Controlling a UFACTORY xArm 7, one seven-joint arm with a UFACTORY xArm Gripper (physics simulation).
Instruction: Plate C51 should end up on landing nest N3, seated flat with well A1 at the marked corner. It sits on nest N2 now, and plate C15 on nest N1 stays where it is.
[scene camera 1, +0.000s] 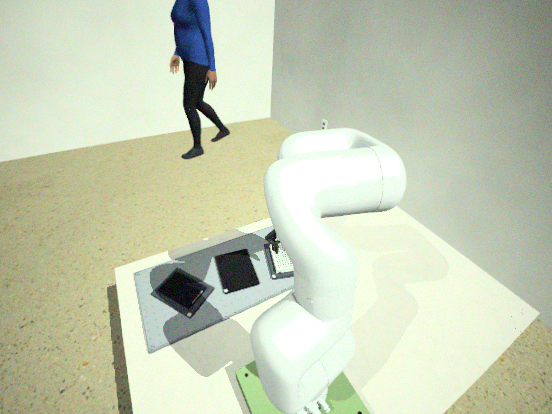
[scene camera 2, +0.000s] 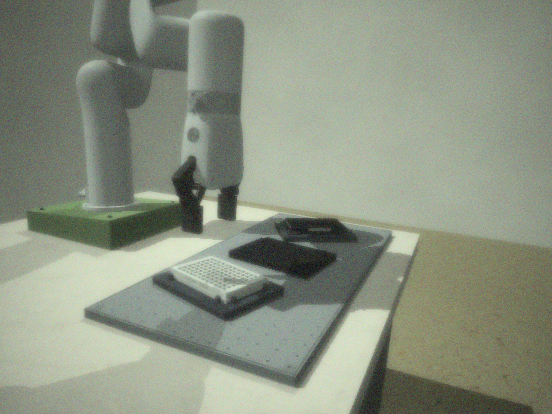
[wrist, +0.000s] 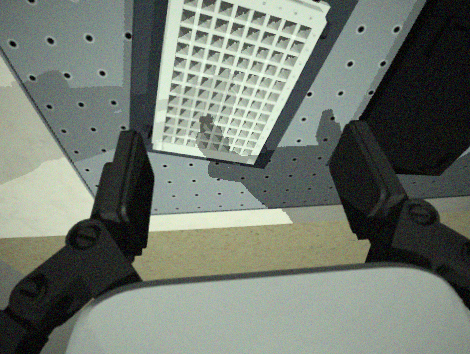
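White 96-well plate C51 (scene camera 1: 282, 262) (scene camera 2: 220, 275) (wrist: 225, 85) lies on a dark nest (scene camera 1: 269, 265) (scene camera 2: 225, 311) (wrist: 142, 75) at one end of the board; it looks roughly level, full seating cannot be told. My gripper (scene camera 1: 273, 241) (scene camera 2: 210, 225) (wrist: 244, 148) is open and empty, raised clear of the plate towards the arm's base side. The middle nest (scene camera 1: 236, 271) (scene camera 2: 282, 256) (wrist: 425, 100) looks flat and all black. A black plate (scene camera 1: 181, 290) (scene camera 2: 310, 227), presumably C15, lies on a turned nest (scene camera 1: 201, 300) (scene camera 2: 345, 234) at the other end. Nest numbers and A1 are unreadable.
The nests stand on a grey perforated board (scene camera 1: 150, 330) (scene camera 2: 280, 357) (wrist: 50, 95) on a white table (scene camera 1: 170, 385) (scene camera 2: 65, 345). The arm's green base (scene camera 1: 250, 387) (scene camera 2: 70, 227) stands behind the board. A person (scene camera 1: 192, 75) in blue walks beyond the table.
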